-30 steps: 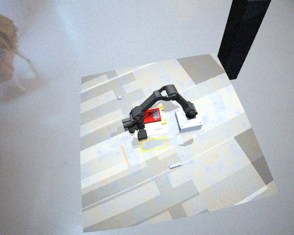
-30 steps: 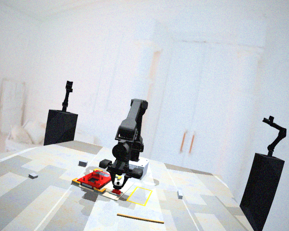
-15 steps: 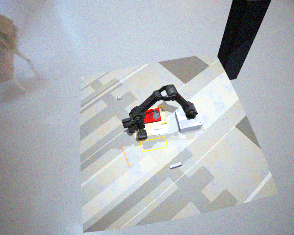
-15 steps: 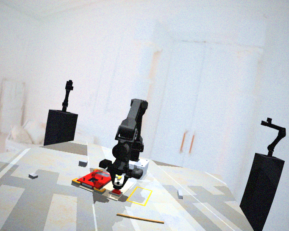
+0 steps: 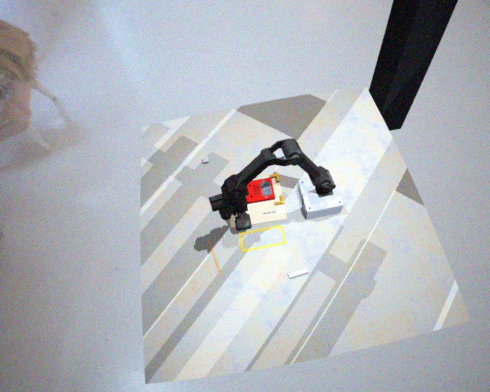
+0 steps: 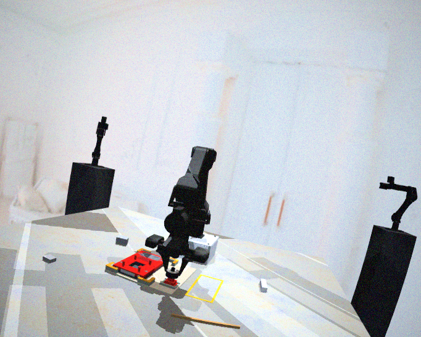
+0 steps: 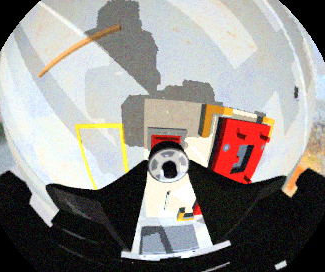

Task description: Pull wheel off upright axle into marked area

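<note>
Now: gripper tip right at the wheel. The rest, counted from my gripper tip: wooden stick: 150 mm ahead, 150 mm to the left, 40 mm below.
</note>
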